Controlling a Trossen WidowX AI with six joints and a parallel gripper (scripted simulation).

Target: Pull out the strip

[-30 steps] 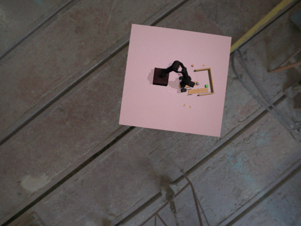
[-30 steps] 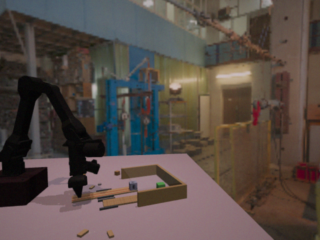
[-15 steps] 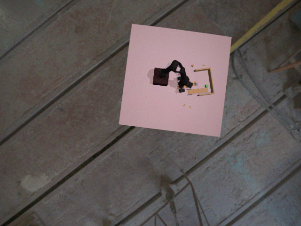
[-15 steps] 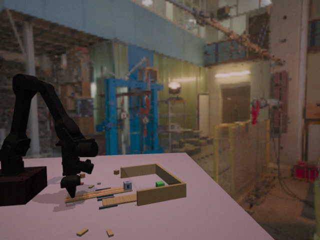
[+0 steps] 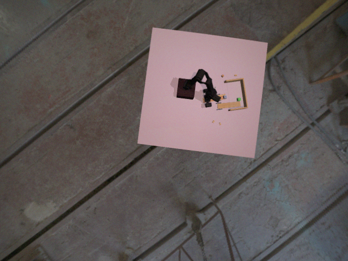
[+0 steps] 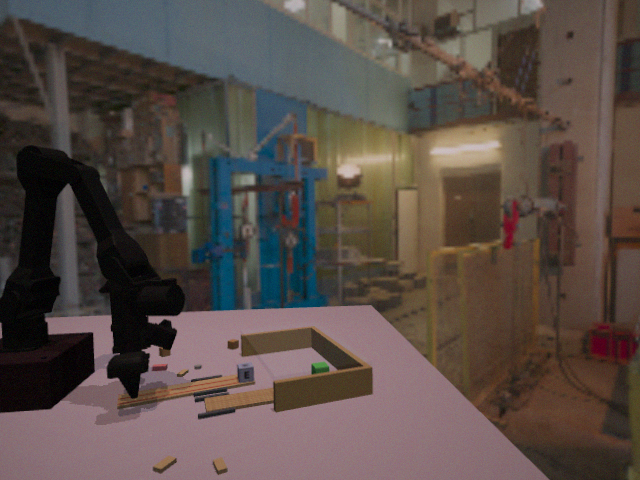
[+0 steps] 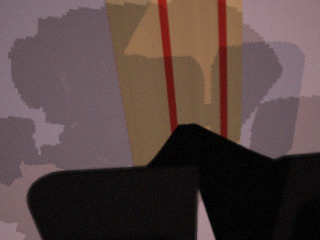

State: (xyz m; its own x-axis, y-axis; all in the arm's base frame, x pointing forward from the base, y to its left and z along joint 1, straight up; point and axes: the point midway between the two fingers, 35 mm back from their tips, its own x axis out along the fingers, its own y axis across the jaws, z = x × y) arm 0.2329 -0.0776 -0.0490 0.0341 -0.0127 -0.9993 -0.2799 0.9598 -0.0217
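The labelled grey cube lies 20 cm ahead of my gripper tip, 6 cm to the left of it and 2 cm above it. The rest, counted from my gripper tip: grey disc (15 cm to the left, 8 cm ahead); red chip (16 cm to the left).
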